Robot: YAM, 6 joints.
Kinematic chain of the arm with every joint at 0, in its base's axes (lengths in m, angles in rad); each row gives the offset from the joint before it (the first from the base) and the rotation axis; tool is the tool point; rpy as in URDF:
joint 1: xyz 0 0 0.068 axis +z
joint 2: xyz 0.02 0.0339 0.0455 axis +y
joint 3: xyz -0.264 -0.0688 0 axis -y
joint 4: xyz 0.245 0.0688 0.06 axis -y
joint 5: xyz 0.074 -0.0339 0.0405 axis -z
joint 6: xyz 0.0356 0 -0.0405 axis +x
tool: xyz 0 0 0 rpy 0 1.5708 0
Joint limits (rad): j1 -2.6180..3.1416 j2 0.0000..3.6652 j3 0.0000..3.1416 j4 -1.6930..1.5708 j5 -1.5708..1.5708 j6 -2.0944..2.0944
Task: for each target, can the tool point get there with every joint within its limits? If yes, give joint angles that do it. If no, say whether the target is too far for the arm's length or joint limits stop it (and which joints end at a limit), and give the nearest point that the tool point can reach.
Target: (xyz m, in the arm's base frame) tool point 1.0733 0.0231 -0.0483
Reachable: no: too far | nearest point 0.6384 0.0137 0.0185 | short by 0.440 m
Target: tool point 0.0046 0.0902 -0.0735
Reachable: yes | joints 1.1664 3.0732 0.8097 -1.1198 -1.0737 1.2898
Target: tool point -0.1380 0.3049 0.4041
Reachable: yes | joints 2.0941 1.5248 1.5303 -0.4098 1.1784 -0.6190
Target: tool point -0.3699 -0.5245 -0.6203
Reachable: no: too far | nearest point -0.2574 -0.3649 -0.3214 | short by 0.357 m
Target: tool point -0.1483 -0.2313 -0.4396
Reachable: no: joint limits stop it (at a limit: joint 2) | nearest point -0.1463 -0.2282 -0.3796 | short by 0.060 m
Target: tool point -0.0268 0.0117 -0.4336
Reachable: no: joint limits stop it (at a limit: joint 2) | nearest point -0.0729 0.0318 -0.3384 | short by 0.108 m
